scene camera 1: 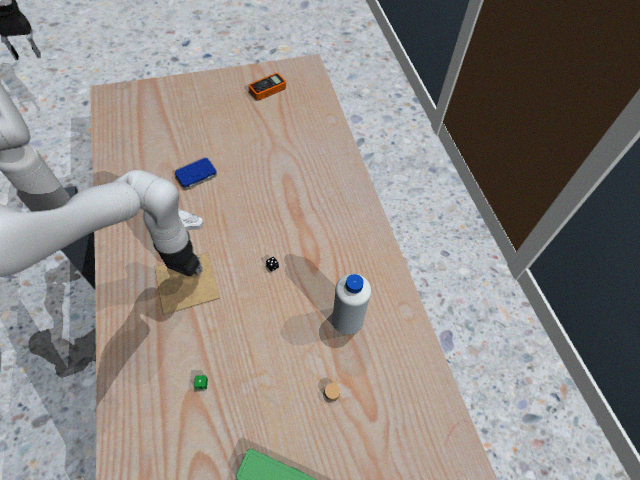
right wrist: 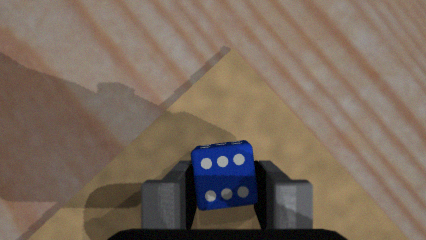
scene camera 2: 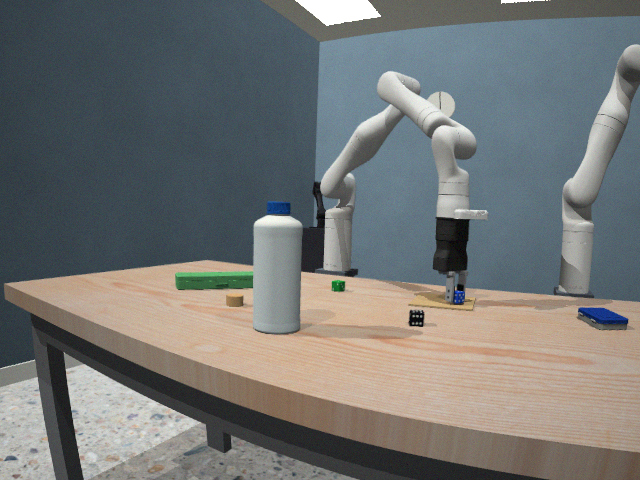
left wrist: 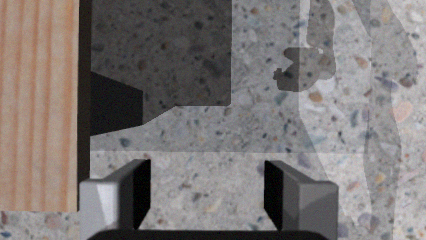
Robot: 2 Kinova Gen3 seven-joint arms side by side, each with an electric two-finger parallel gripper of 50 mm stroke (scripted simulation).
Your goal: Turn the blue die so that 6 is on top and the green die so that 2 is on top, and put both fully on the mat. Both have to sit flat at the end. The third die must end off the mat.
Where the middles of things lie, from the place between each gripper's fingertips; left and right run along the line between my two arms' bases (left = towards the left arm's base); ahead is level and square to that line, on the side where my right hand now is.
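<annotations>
Counting from my right hand (scene camera 2: 454,300), I find the blue die (right wrist: 224,173) 10 mm below and 10 mm to the left, while the blue box (scene camera 1: 193,174) is 10 mm below, 320 mm to the left and 40 mm ahead. The white bottle (scene camera 2: 277,255) is 70 mm above my right hand, 360 mm ahead of it and 220 mm to the right of it. The tan mat (scene camera 1: 177,291) is 30 mm below that same right hand, 20 mm behind it and 30 mm to the right of it.
My left gripper is 170 mm above the blue box, 410 mm short of it and 400 mm to the left of it. From my left hand, the white bottle is 80 mm below, 730 mm ahead and 940 mm to the right; the blue die is 160 mm below, 380 mm ahead and 720 mm to the right; and the tan mat is 180 mm below, 350 mm ahead and 750 mm to the right.
</annotations>
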